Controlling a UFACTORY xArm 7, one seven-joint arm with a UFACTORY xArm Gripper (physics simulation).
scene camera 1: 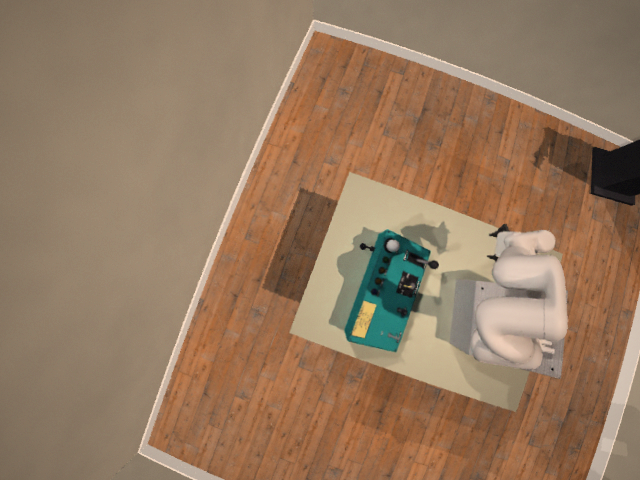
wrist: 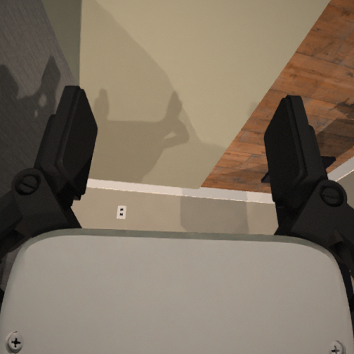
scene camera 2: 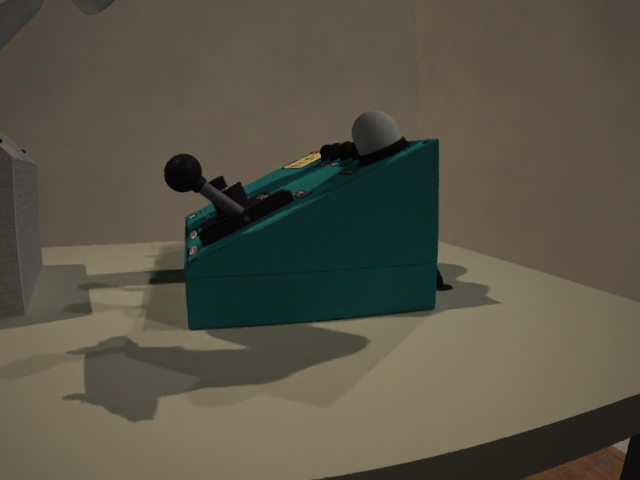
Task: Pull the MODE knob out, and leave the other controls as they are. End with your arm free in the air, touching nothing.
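Observation:
The teal control box stands on the table. The labels are too small to read, so I cannot tell which control is the MODE knob. Small dark knobs stand in a row beside a white dome. A dark knob sits near the box's front edge. A black ball on a short stem sticks out behind the box. My gripper is open and empty, in the air to the right of the box in the first scene view, apart from it.
A ball-ended lever leans out over the box's front edge. A black switch block is beside it. The arm's grey base block stands on the pale table. A black object stands at the far right.

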